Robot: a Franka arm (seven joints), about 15 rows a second.
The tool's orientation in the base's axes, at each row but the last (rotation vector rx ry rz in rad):
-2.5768, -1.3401, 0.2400
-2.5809, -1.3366, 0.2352
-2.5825, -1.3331, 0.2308
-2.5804, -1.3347, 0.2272
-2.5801, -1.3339, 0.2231
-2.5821, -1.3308, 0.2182
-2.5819, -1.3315, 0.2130
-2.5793, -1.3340, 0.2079
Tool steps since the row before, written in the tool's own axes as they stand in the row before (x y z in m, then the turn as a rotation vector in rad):
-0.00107, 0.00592, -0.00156, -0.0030, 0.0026, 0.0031
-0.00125, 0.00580, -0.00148, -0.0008, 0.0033, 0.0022
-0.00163, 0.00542, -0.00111, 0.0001, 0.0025, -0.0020
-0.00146, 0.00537, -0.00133, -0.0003, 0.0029, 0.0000
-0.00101, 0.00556, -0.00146, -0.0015, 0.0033, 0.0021
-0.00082, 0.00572, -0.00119, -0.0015, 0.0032, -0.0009
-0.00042, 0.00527, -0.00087, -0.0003, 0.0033, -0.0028
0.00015, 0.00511, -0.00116, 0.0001, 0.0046, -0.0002
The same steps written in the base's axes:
0.00442, -0.00437, -0.00008, -0.0004, -0.0035, -0.0036
0.00419, -0.00446, -0.00010, 0.0016, -0.0022, -0.0030
0.00357, -0.00452, -0.00034, 0.0025, -0.0016, 0.0012
0.00369, -0.00437, -0.00012, 0.0021, -0.0019, -0.0008
0.00412, -0.00413, -0.00006, 0.0012, -0.0028, -0.0029
0.00428, -0.00404, -0.00037, 0.0018, -0.0031, 0.0000
0.00409, -0.00342, -0.00056, 0.0031, -0.0025, 0.0018
0.00436, -0.00289, -0.00025, 0.0037, -0.0025, -0.0010

